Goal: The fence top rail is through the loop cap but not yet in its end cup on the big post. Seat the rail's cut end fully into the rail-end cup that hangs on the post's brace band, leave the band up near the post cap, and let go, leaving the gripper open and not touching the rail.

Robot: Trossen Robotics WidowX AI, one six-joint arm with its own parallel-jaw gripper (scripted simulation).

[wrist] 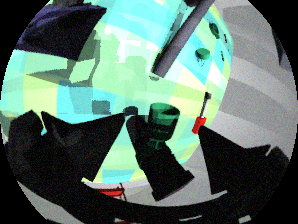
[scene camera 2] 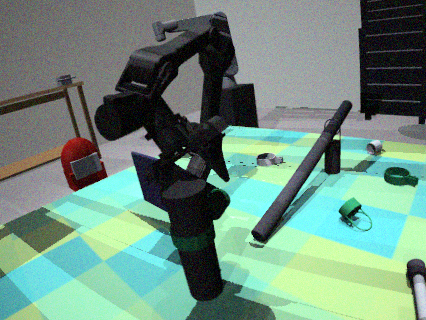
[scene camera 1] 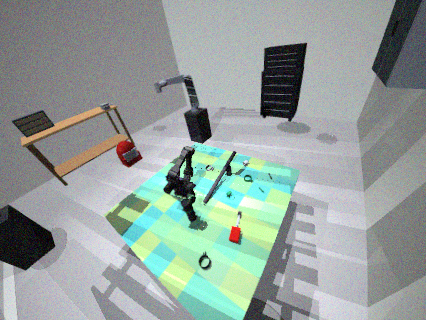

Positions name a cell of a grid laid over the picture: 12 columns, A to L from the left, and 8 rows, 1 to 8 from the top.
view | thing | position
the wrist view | gripper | G5
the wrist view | green rail-end cup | G5
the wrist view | big dark post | G7
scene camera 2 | gripper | F5
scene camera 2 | dark rail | H6
